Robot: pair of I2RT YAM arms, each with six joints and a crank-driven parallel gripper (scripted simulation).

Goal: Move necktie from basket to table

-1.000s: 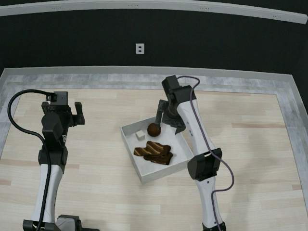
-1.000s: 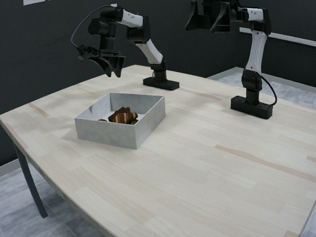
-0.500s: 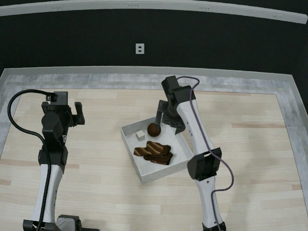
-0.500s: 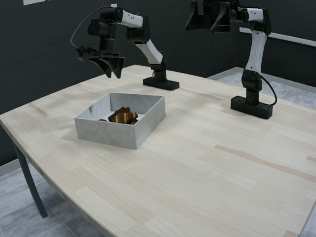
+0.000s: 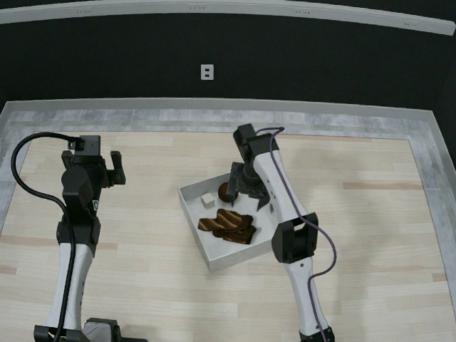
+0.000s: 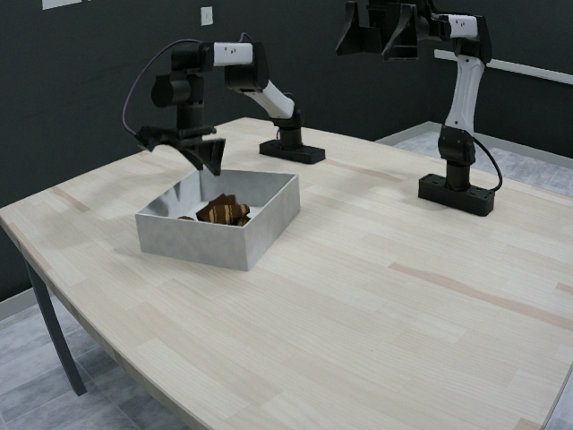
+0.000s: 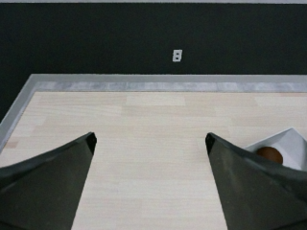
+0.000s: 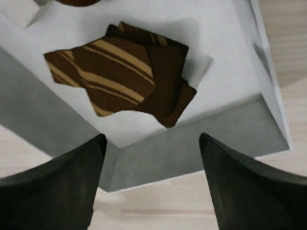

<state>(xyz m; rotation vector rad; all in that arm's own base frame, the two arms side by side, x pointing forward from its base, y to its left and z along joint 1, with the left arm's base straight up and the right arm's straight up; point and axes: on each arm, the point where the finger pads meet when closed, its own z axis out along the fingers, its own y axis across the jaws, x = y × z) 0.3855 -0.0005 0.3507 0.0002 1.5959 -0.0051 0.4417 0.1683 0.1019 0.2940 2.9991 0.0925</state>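
Note:
Now: right hand 1 cm short of the grey basket, 4 cm to the right of it and 10 cm above it. The rest, counted from my right hand: small white cube (8 cm ahead, 11 cm to the left, 10 cm below); then brown ball (11 cm ahead, 5 cm to the left, 8 cm below).

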